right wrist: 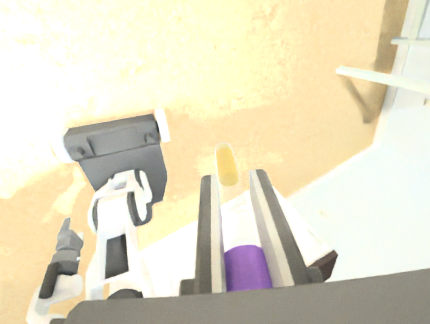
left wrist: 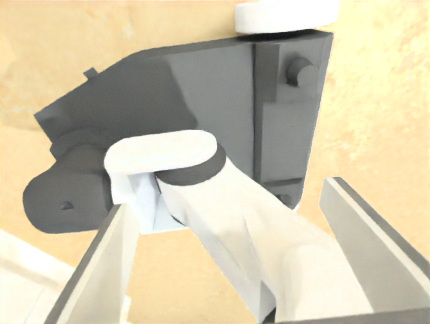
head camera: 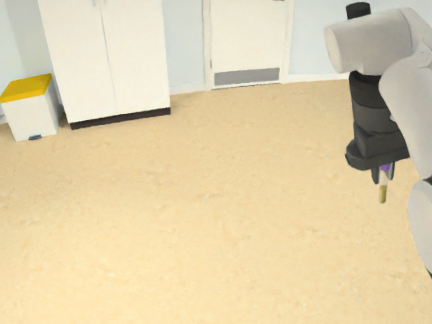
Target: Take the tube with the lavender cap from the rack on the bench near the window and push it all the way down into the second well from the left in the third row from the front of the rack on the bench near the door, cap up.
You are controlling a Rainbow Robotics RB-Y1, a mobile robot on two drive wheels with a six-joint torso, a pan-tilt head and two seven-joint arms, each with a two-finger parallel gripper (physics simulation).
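Frame: origin at the robot's base, x ahead, y left, z up, level; centimetres.
Seen in the pictures: left gripper, fingertip midpoint: (right wrist: 74, 225) (left wrist: 226, 202); right gripper, fingertip midpoint: (right wrist: 233, 183) (head camera: 382, 178); robot's base, link origin: (right wrist: 117, 127).
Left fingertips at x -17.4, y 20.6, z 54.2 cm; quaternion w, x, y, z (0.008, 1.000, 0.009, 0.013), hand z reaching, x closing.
Note:
Offsets run from my left fingertips to a thing's middle. "spot": to the spot under its first point.
The tube with the lavender cap @[dx +55.5, dy -45.4, dz +57.1 cm] (head camera: 384, 181) (right wrist: 247, 267) is held cap up in my right gripper (head camera: 383, 173) (right wrist: 233, 183), which is shut on it. Its yellow-filled lower end hangs below the fingertips, high above the floor. My left gripper (left wrist: 226, 202) is open with its fingers wide apart, and no object is between them. In the left wrist view my own arm and base show beyond the fingers. Neither rack and neither bench top shows in the head view.
In the head view, a white bin with a yellow lid (head camera: 32, 107) and a tall white cabinet (head camera: 107, 55) stand at the far left. A white door (head camera: 247, 37) is in the far wall. Pale bench legs @[spot: dx +36.1, dy -194.9, dz -21.3 cm] (right wrist: 375, 76) show at the upper right of the right wrist view.

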